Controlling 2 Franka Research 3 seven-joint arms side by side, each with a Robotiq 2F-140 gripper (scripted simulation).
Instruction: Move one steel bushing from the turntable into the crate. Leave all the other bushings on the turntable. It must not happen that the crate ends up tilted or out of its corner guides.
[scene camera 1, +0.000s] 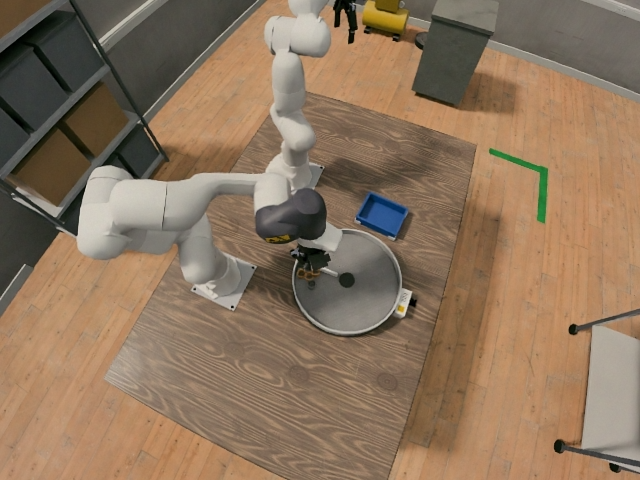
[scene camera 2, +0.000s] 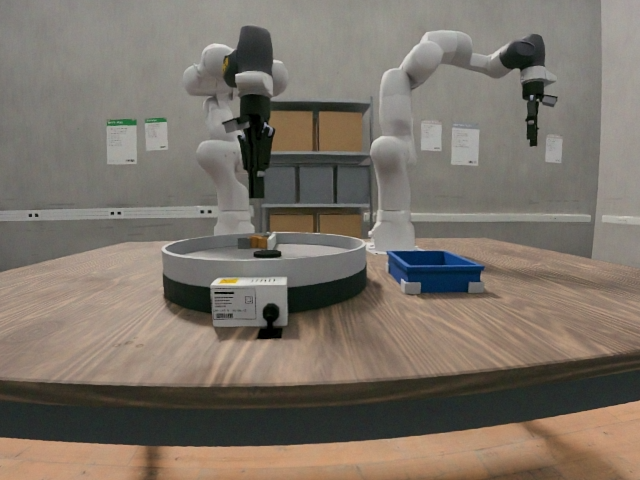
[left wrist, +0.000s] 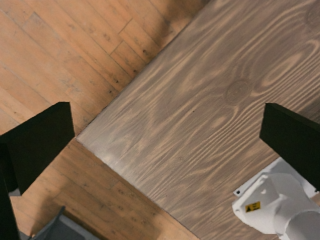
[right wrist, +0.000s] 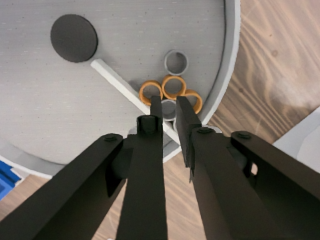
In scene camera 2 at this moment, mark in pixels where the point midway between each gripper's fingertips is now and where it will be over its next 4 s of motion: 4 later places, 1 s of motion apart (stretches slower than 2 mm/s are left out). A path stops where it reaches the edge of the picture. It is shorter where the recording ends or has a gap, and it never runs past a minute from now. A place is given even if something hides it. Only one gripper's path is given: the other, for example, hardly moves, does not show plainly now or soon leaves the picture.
My right gripper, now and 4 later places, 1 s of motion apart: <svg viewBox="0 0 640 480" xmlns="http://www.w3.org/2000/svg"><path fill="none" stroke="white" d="M256 198L252 214L250 222L249 230L250 231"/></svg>
